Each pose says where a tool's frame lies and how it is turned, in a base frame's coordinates. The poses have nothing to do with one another.
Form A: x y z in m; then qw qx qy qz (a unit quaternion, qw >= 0).
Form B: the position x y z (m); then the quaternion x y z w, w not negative. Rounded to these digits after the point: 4 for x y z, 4 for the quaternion.
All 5 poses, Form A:
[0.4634, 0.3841, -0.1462, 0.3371, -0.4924, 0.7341, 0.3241]
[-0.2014, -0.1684, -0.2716, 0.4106, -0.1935, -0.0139, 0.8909]
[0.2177, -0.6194, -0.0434, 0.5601, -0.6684, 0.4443, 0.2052]
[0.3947, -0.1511, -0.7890, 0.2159, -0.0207, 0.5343, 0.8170]
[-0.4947, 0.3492, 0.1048, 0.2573, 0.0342, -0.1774, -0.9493]
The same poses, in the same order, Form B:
[0.4634, 0.3841, -0.1462, -0.4924, 0.7341, 0.3241, 0.3371]
[-0.2014, -0.1684, -0.2716, -0.1935, -0.0139, 0.8909, 0.4106]
[0.2177, -0.6194, -0.0434, -0.6684, 0.4443, 0.2052, 0.5601]
[0.3947, -0.1511, -0.7890, -0.0207, 0.5343, 0.8170, 0.2159]
[-0.4947, 0.3492, 0.1048, 0.0342, -0.1774, -0.9493, 0.2573]

